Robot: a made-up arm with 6 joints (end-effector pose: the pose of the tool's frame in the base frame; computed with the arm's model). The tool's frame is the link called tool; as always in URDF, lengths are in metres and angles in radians. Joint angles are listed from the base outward.
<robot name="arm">
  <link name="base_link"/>
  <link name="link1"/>
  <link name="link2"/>
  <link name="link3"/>
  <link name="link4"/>
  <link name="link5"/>
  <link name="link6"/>
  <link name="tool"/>
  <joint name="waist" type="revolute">
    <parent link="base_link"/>
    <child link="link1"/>
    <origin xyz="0 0 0.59"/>
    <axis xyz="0 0 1"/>
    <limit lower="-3.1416" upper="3.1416" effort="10" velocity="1.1"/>
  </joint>
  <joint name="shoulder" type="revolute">
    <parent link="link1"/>
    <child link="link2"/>
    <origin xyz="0.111 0 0" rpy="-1.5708 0 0"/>
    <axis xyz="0 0 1"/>
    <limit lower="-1.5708" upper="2.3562" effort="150" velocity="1.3"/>
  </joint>
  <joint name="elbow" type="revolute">
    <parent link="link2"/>
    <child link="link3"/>
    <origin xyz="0 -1.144 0" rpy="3.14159 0 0"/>
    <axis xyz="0 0 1"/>
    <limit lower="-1.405" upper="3.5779" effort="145" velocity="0.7"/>
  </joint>
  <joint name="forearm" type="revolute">
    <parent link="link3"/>
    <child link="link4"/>
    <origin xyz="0 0.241 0" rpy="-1.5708 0 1.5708"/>
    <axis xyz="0 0 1"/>
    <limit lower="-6.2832" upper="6.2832" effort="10" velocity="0.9"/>
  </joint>
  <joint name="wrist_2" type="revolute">
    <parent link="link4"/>
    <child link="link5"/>
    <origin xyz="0 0 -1.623" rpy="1.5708 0 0"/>
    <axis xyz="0 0 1"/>
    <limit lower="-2.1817" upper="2.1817" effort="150" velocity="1.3"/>
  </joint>
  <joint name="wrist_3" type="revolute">
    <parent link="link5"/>
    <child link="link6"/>
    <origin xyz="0 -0.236 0" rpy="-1.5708 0 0"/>
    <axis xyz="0 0 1"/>
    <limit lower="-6.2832" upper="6.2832" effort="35" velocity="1.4"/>
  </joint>
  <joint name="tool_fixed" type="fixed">
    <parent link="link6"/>
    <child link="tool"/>
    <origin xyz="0 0 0" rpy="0 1.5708 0"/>
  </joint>
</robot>
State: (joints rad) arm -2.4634 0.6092 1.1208 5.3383 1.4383 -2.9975
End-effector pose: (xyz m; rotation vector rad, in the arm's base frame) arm -1.6942 -1.1215 2.6677 -0.1553 -1.3758 1.3896
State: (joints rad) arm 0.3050 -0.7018 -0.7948 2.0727 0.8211 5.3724
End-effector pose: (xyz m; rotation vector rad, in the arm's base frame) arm 1.0641 0.4937 1.4552 -1.0698 -0.1551 1.1888
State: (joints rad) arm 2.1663 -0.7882 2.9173 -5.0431 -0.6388 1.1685
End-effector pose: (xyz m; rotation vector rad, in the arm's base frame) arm 1.3036 -1.6867 0.2628 1.0260 0.0704 -0.4531
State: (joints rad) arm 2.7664 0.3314 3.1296 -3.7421 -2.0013 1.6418
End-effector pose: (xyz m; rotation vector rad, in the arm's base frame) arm 1.0614 -0.2878 1.7915 -0.7621 0.7945 1.3454
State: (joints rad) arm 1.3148 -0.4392 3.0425 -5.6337 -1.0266 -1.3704
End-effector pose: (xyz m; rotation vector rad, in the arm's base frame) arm -0.3867 -1.9599 0.9676 -2.3233 1.3115 -1.0684
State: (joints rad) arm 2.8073 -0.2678 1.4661 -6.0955 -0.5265 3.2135
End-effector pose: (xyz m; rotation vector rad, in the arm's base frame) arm 0.5847 -0.1797 3.4758 -0.5689 -1.8731 -0.3845
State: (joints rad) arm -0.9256 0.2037 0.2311 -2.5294 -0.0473 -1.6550
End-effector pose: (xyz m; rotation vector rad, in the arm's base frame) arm 1.3243 -1.7488 2.0113 -1.9614 0.9001 -0.6017
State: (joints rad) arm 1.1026 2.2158 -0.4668 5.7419 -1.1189 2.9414
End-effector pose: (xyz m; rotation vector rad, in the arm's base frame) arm -0.3215 -0.3933 -0.9154 -0.3526 -1.0716 -2.1937
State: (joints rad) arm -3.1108 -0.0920 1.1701 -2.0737 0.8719 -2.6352
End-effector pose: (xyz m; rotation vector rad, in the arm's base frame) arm -0.4032 0.1459 3.4669 0.1398 -1.1034 1.8773
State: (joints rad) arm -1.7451 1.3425 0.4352 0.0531 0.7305 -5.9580
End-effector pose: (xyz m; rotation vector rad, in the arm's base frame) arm -0.4508 -2.6082 -0.3230 -0.1152 0.4333 -1.6524
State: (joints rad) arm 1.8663 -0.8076 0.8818 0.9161 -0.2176 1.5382
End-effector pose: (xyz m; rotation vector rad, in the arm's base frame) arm 0.3717 -1.0822 3.1963 -0.5269 -1.3855 -0.3593
